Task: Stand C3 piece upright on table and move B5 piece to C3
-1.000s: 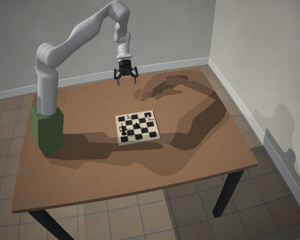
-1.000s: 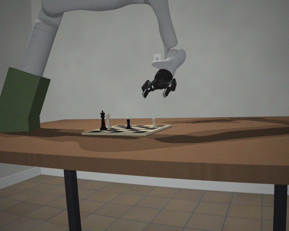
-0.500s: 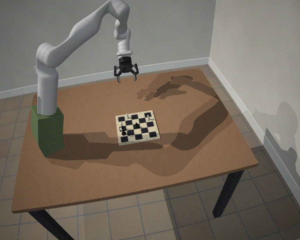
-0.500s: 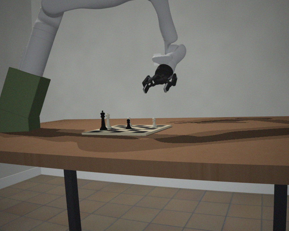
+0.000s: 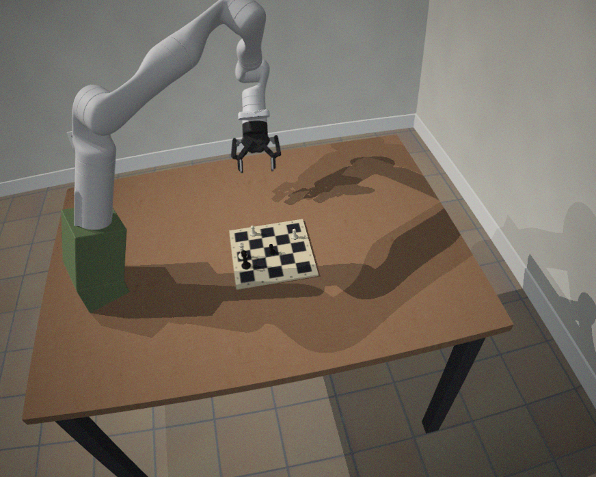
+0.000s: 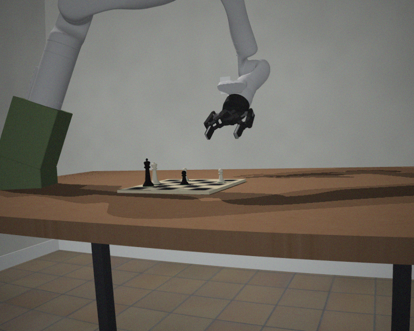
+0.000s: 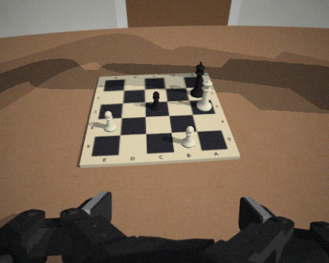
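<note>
The black pawn is 3 cm behind my hand, 24 cm to the right of it and 9 cm below it. From my hand the other things lie so: tall white piece (11 cm behind, 22 cm to the right, 8 cm below); chessboard (3 cm behind, 23 cm to the right, 11 cm below); black king (11 cm behind, 26 cm to the right, 8 cm below).
</note>
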